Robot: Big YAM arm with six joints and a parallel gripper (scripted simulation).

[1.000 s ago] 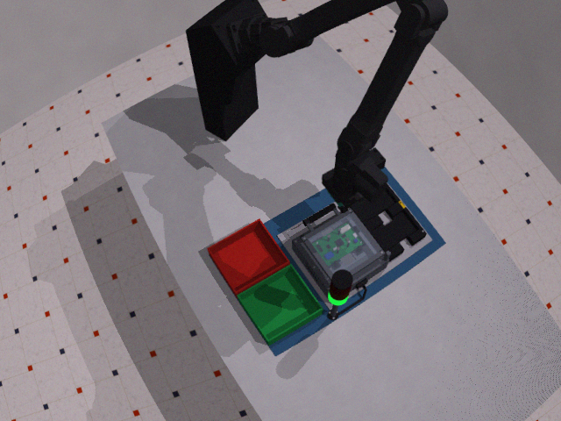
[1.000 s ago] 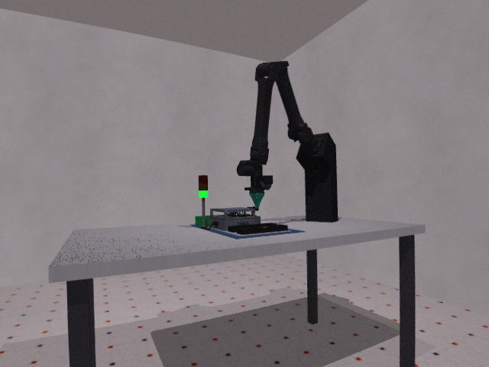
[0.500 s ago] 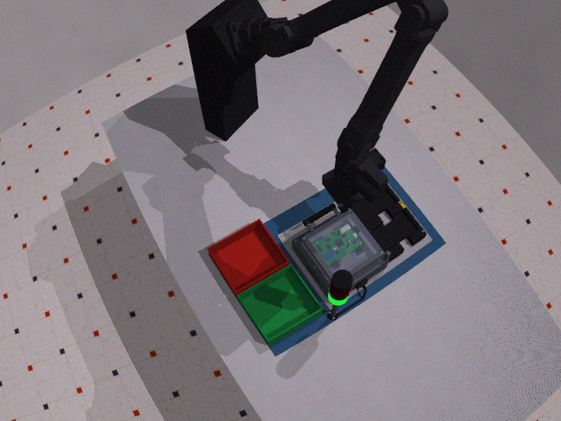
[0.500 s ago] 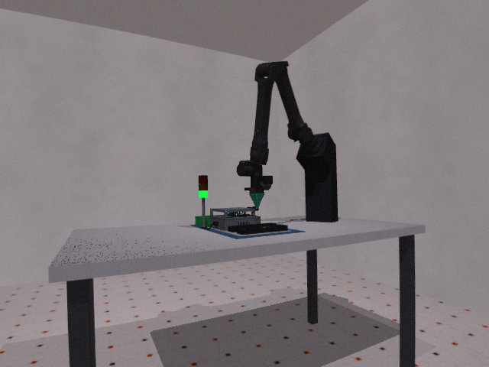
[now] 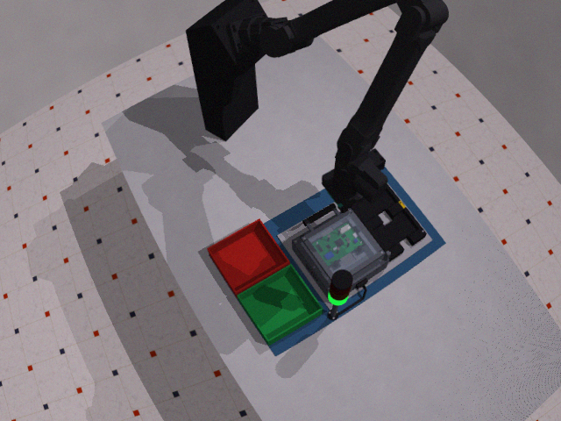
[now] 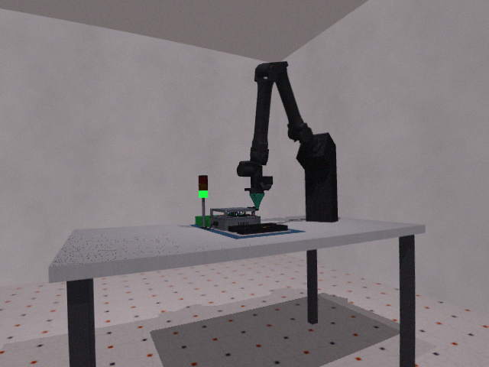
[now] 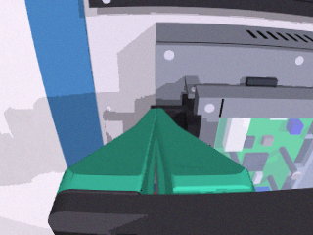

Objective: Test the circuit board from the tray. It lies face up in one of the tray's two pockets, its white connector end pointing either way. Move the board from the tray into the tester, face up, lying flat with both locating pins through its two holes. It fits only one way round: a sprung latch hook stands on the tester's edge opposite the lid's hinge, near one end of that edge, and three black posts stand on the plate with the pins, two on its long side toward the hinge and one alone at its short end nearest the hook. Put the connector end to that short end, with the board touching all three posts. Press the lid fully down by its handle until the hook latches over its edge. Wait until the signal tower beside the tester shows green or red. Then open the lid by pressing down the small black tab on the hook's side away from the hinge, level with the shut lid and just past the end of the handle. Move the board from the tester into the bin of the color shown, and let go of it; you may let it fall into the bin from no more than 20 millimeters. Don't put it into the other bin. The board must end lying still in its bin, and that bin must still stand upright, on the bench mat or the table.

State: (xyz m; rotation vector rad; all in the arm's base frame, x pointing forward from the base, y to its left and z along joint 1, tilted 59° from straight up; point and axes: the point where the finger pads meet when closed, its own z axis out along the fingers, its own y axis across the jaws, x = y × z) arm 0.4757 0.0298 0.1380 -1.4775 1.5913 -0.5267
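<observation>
The latch hook is 1 cm below my hand and 1 cm ahead of it. Round my hand: green circuit board 8 cm ahead, 5 cm to the right, 3 cm below; then tester lid 9 cm ahead, 5 cm to the right, 1 cm below; then tester plate 9 cm ahead, 4 cm to the right, 3 cm below.
</observation>
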